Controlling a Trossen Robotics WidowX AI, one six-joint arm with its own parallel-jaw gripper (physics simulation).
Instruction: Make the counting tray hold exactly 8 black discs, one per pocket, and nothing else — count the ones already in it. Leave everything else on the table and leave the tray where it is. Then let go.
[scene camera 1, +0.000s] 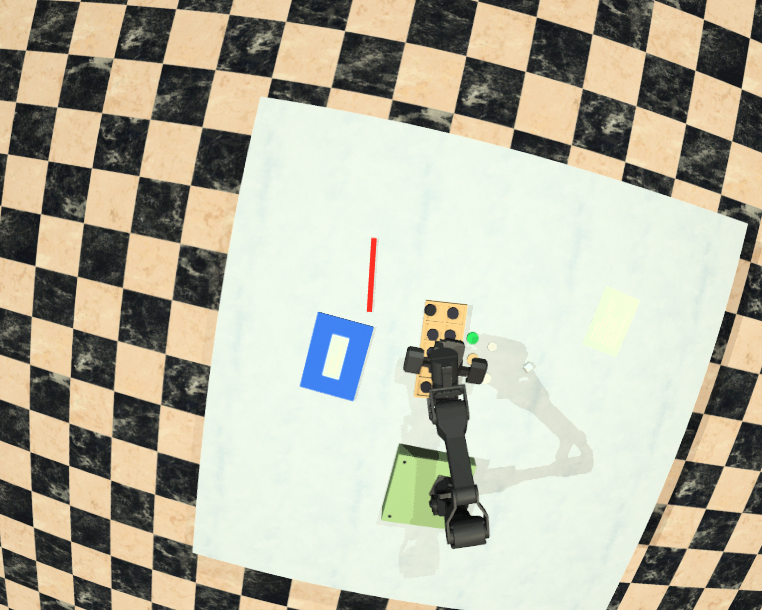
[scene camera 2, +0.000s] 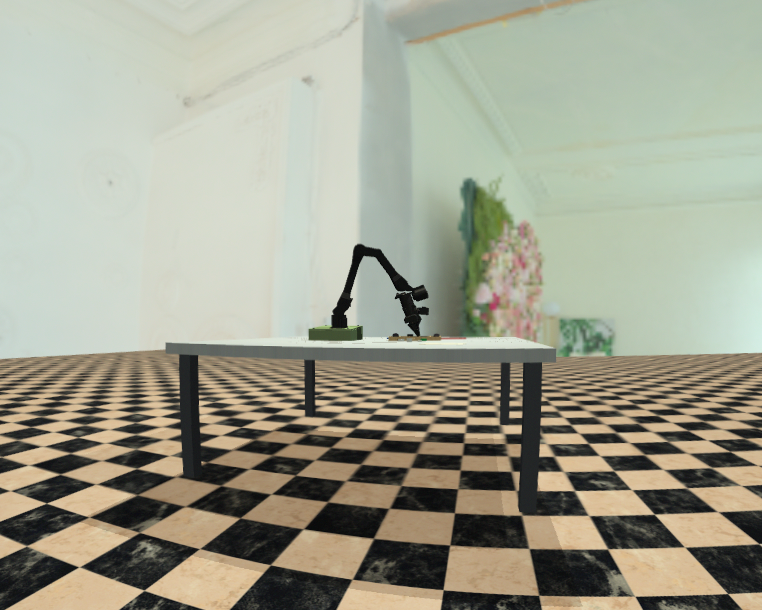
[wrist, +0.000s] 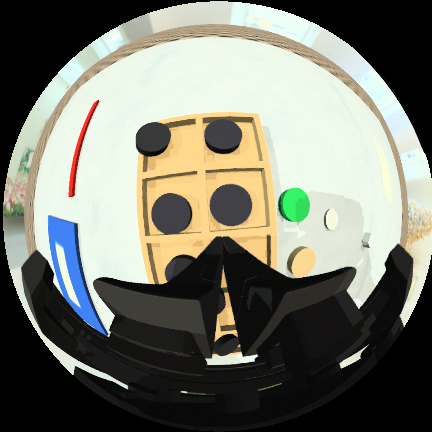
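The tan counting tray has two columns of pockets. Black discs show at its back left, back right, second row left and second row right. The back left disc overlaps the rim in the wrist view. A third row left disc, another disc and a front disc are partly hidden. My gripper is shut and empty, low over the tray's middle, hiding nearby pockets.
Right of the tray are a green disc, tan disc, white disc and small grey block. A blue frame and red bar lie left, a pale sheet far right.
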